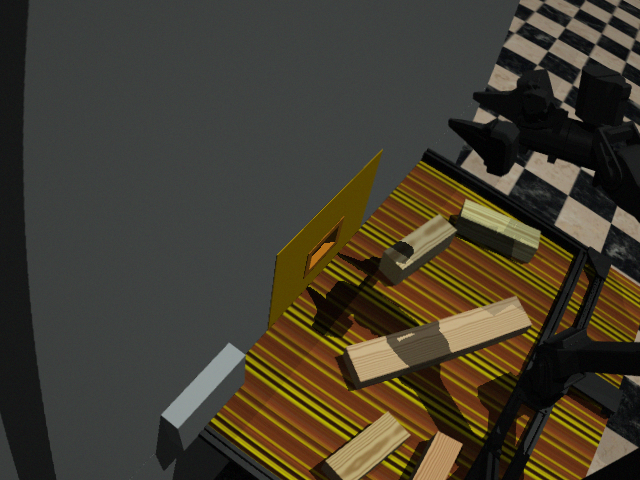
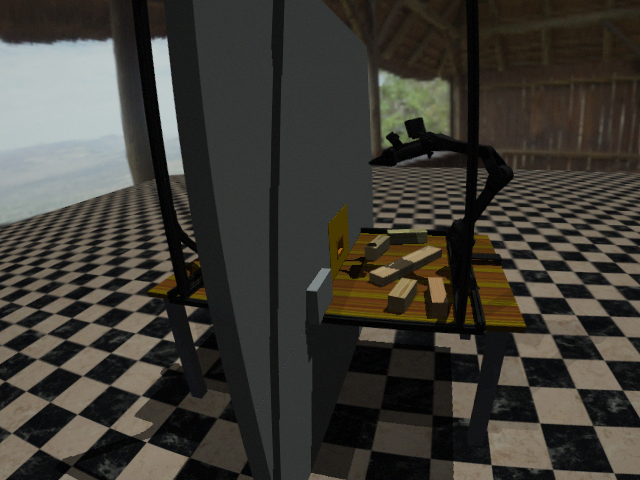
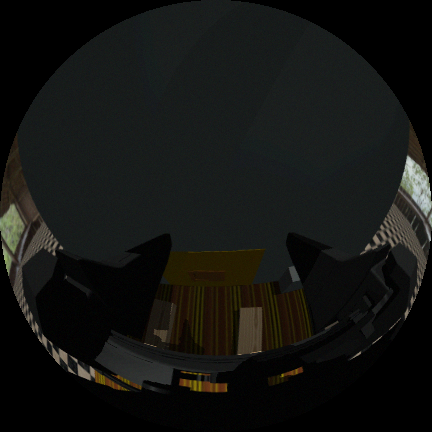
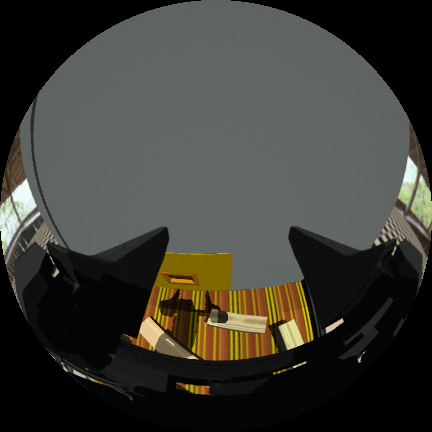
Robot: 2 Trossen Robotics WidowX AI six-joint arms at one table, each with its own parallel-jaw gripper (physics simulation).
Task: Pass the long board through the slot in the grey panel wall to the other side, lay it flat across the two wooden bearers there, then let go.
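Frame: origin at the left arm's base, x ahead, y left, z up, level; millimetres.
Where they show: left gripper, between the fingertips: (image 3: 230,239); right gripper, between the fingertips: (image 1: 461,108) (image 2: 370,162) (image 4: 230,232); right arm's base, origin of its link: (image 1: 537,391).
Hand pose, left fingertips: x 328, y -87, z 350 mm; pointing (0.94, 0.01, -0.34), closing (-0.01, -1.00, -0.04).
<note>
After its pixels a point has its place.
The long pale board (image 1: 480,328) @(x 769, y 37, z 13 mm) (image 2: 405,265) @(x 719, y -64, z 13 mm) (image 4: 155,335) @(x 661, y -102, z 13 mm) lies flat and slanting on the striped table. The grey panel wall (image 1: 155,180) @(x 482, y -362, z 482 mm) (image 2: 320,155) @(x 482, y -205, z 406 mm) (image 3: 215,125) @(x 432, y -80, z 418 mm) (image 4: 215,140) @(x 482, y 79, z 392 mm) carries a yellow plate (image 1: 294,263) @(x 484, y -123, z 115 mm) (image 2: 338,222) @(x 483, y -45, z 155 mm) (image 3: 245,262) @(x 432, y -135, z 135 mm) (image 4: 220,272) @(x 484, y 76, z 108 mm) around the orange-rimmed slot. My right gripper (image 1: 463,108) @(x 582, y 89, z 345 mm) (image 2: 371,162) @(x 582, y 89, z 345 mm) (image 4: 230,232) @(x 582, y 89, z 345 mm) is open and empty, above the table's far edge. My left gripper (image 3: 230,239) @(x 328, y -88, z 350 mm) is open and empty on the wall's other side. There, one wooden bearer (image 3: 250,330) @(x 270, y -151, z 19 mm) and a shaded bearer (image 3: 162,317) @(x 302, y 94, z 19 mm) lie apart, partly hidden by the gripper.
On the board's side, short wood blocks (image 1: 418,248) @(x 601, y 98, z 31 mm) (image 2: 407,236) (image 4: 245,322) @(x 602, y 138, z 31 mm) lie behind the board, and two more (image 1: 367,446) @(x 722, y -258, z 28 mm) (image 2: 437,294) @(x 825, y -283, z 25 mm) lie in front. A grey block (image 1: 204,384) @(x 498, y -342, z 81 mm) (image 2: 320,291) @(x 513, y -385, z 65 mm) (image 3: 294,274) @(x 403, y -283, z 81 mm) juts from the wall. A dark frame stands by the right arm.
</note>
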